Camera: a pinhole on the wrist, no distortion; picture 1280 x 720 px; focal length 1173.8 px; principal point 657.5 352.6 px. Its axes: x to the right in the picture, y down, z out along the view. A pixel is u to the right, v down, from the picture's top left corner.
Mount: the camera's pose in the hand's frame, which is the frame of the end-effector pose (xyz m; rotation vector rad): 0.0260 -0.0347 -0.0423 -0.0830 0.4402 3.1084
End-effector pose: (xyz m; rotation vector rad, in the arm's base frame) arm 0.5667 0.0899 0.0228 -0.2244 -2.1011 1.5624
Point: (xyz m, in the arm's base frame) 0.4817 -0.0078 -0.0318
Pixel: 661.4 256.1
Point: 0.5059 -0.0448 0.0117
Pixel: 807.6 616.6
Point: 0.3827 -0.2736 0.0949
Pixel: outside the picture
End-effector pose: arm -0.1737 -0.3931 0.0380 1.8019 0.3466 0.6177
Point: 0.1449 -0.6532 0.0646
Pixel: 312.8 360.3
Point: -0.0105 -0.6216 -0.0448
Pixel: 707.9 630.5
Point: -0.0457 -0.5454 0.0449
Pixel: 594.0 297.1
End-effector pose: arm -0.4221 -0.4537 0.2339 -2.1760 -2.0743 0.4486
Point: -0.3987 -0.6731 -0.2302
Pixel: 975.8 247.5
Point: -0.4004 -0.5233 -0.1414
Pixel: 709.2 231.9
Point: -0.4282 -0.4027 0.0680
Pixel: 322.6 270.3
